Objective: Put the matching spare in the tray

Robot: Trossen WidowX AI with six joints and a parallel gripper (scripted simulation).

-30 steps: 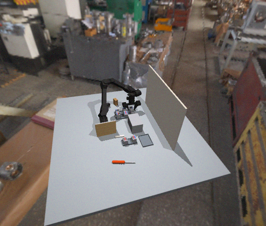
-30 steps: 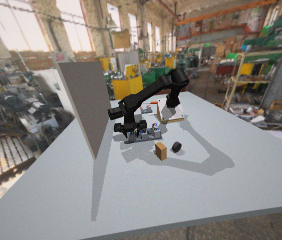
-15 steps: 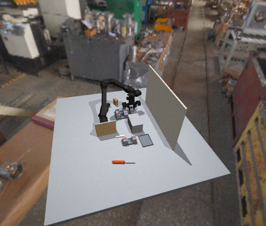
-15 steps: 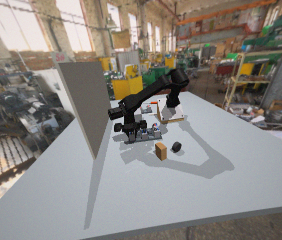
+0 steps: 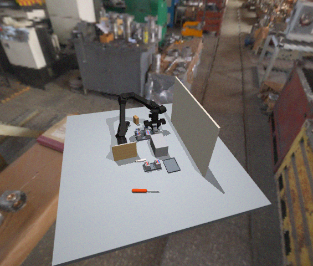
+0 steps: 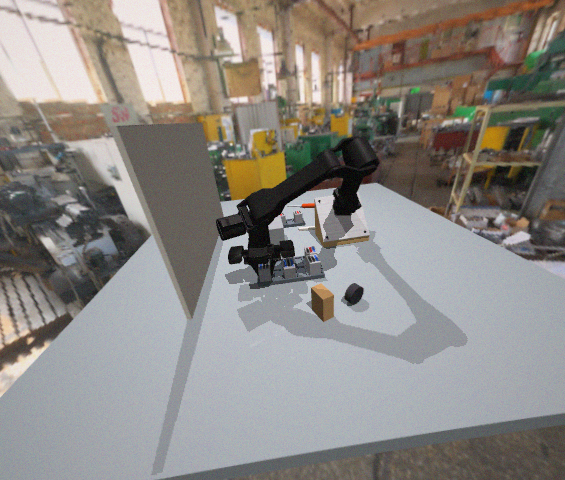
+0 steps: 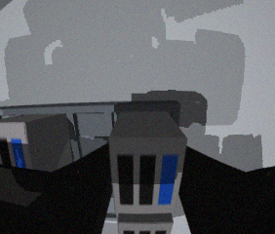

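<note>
Now: the dark tray 41 cm to the right of my gripper tip, 4 cm ahead of it and 1 cm below it. Also, from my gripper tip: grey mounted unit: 22 cm to the right, 3 cm above, 2 cm behind; small wooden block: 16 cm to the left, 14 cm behind, 2 cm above; grey spare: 2 cm above.
</note>
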